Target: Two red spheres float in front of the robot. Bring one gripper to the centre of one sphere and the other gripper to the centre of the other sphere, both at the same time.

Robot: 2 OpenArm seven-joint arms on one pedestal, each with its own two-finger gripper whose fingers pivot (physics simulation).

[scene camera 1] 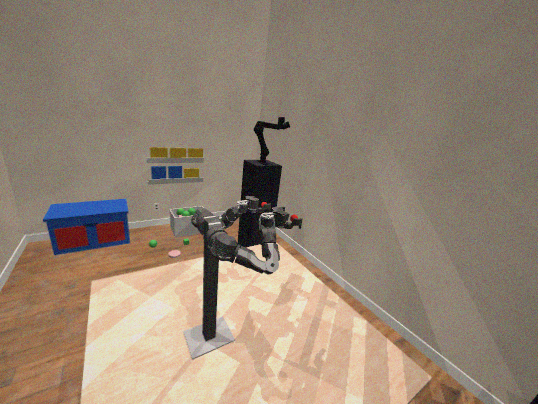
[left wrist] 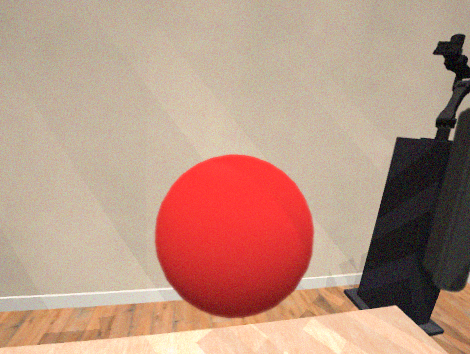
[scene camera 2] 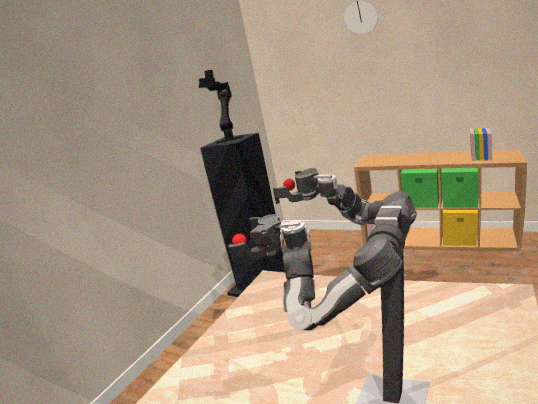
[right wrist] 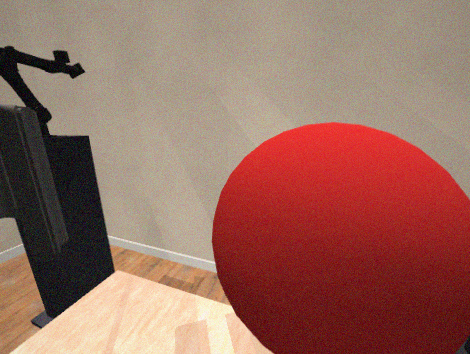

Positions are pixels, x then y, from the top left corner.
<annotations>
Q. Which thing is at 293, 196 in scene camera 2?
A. The right gripper.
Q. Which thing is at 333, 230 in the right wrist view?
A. A red sphere.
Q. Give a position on a red sphere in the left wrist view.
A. At 234, 236
</annotations>
